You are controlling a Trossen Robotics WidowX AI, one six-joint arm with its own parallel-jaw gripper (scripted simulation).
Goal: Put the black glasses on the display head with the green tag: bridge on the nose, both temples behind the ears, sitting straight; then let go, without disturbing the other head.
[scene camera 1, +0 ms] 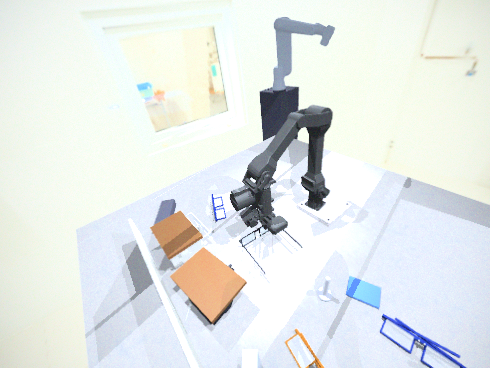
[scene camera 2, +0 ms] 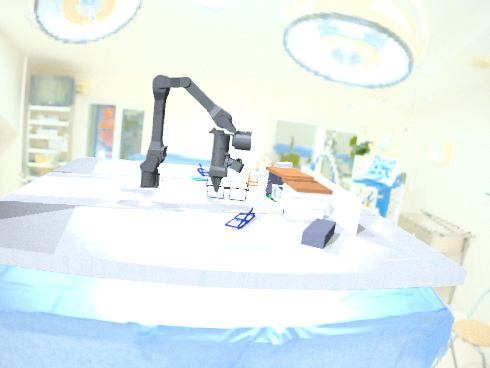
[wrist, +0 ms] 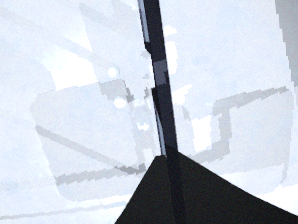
Scene:
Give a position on a long white rail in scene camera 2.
At 344, 208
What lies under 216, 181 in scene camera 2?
My gripper.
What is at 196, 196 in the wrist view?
My gripper.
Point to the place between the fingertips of my gripper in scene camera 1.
265, 228

